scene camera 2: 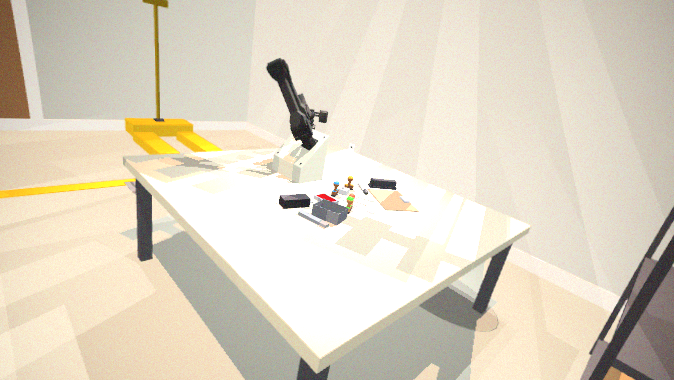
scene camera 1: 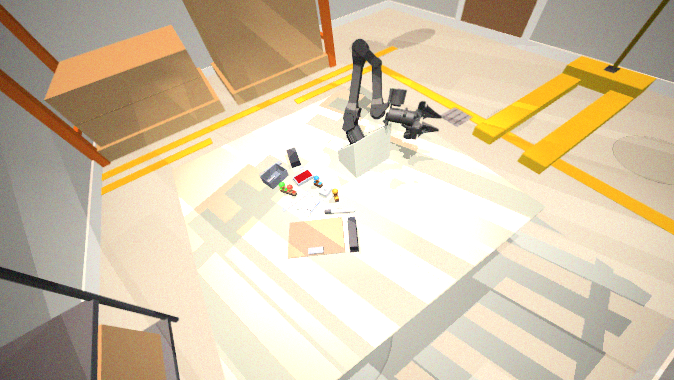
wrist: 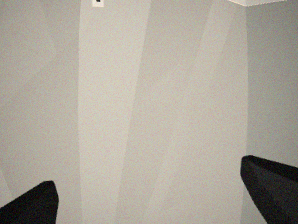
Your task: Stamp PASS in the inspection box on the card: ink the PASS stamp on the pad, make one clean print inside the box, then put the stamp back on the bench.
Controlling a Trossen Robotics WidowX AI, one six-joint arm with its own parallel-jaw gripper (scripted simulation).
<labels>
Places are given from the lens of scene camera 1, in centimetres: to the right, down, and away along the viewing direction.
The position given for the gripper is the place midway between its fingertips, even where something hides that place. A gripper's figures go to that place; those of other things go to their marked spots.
gripper (scene camera 1: 440, 123): 41, -26, 94
brown board (scene camera 1: 324, 236): -5, 19, 98
</labels>
